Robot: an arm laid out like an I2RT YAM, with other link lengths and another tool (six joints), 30 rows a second.
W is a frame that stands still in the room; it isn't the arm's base.
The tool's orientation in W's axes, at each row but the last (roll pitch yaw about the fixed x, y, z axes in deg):
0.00 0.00 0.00
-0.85 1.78 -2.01
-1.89 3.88 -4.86
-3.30 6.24 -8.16
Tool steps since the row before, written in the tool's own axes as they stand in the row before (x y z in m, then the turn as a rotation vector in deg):
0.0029 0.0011 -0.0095 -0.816 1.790 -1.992
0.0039 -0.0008 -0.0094 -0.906 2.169 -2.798
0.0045 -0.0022 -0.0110 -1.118 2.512 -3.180
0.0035 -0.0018 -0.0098 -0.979 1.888 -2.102
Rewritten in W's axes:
0.0029 0.0011 -0.0095 -0.816 1.790 -1.992
0.0036 -0.0011 -0.0095 -0.918 2.161 -2.800
0.0035 -0.0029 -0.0112 -1.127 2.510 -3.178
0.0021 -0.0027 -0.0100 -0.950 1.918 -2.088

